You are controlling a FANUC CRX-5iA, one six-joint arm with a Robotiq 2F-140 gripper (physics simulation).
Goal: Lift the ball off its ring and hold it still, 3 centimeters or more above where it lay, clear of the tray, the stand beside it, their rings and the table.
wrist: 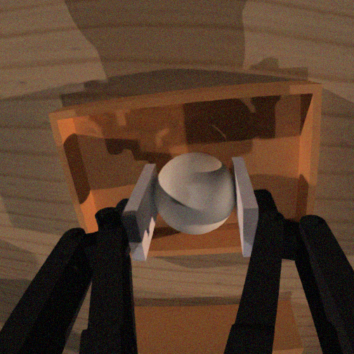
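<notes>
A pale grey ball (196, 172) shows near the middle of the wrist view, over the orange tray (190, 94). My gripper (195, 179) is shut on the ball, with one light pad against its left side and the other against its right. The ball's ring does not show; the ball hides what is directly under it. A gap between the ball and the tray floor cannot be made out. The tray's walls stand around the ball and pads in this view, with its near wall partly behind them.
An orange block-like surface (200, 327), likely the stand, shows at the bottom between the black finger links, separated from the tray by a strip of wooden table (195, 280). Dark shadows lie across the tray floor and the table behind it.
</notes>
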